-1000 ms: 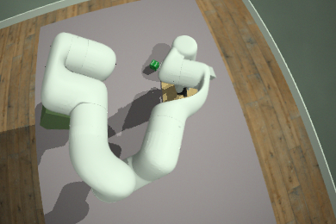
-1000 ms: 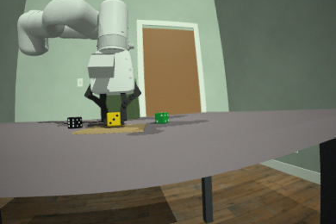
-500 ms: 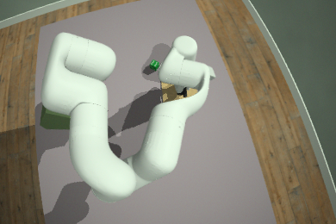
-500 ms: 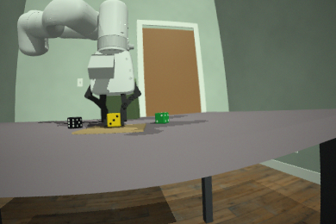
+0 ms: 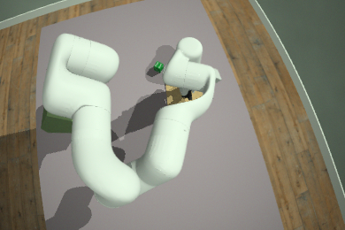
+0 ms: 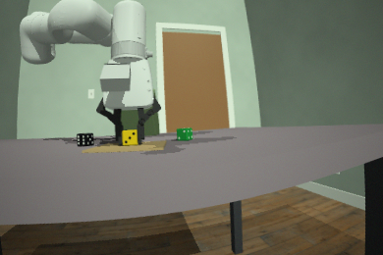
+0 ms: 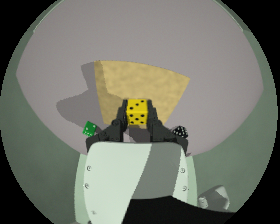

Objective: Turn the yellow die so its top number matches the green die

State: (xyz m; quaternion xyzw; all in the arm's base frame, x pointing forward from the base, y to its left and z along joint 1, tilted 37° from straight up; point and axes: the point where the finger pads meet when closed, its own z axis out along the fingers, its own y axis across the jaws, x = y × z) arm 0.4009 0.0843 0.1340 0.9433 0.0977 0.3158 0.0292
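The yellow die lies 10 mm below my hand. The rest, counted from my hand: green die (110 mm to the left, 100 mm behind, 10 mm below); black die (130 mm to the right, 60 mm behind, 10 mm below); mat (20 mm below).
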